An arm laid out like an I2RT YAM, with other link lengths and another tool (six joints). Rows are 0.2 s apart.
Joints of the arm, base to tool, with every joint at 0 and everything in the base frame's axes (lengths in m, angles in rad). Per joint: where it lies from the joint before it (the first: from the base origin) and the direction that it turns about. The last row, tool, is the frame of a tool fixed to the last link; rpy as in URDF.
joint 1: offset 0 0 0.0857 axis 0 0 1
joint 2: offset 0.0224 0.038 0.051 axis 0 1 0
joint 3: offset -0.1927 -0.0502 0 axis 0 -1 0
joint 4: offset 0.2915 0.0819 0.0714 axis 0 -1 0
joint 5: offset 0.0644 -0.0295 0.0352 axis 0 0 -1
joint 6: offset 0.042 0 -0.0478 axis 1 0 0
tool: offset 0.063 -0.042 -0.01 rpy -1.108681 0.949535 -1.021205
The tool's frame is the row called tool.
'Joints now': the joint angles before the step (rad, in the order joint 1, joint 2, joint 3, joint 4, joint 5, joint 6). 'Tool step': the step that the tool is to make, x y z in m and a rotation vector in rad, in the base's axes. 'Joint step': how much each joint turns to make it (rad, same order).
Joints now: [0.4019 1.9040 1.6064 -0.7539 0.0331 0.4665]
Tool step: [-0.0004 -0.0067 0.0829 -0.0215 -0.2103 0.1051]
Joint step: [0.0000 -0.1853 0.0085 -0.0019 0.0227 -0.1447]
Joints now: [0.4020 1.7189 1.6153 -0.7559 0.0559 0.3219]
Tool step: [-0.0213 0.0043 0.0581 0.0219 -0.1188 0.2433]
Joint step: [0.0002 -0.1781 -0.0282 -0.0352 -0.1505 -0.1928]
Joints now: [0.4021 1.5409 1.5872 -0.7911 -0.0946 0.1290]
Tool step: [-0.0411 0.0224 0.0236 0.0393 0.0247 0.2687]
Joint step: [0.0432 -0.1048 -0.0067 -0.1284 -0.1954 -0.1241]
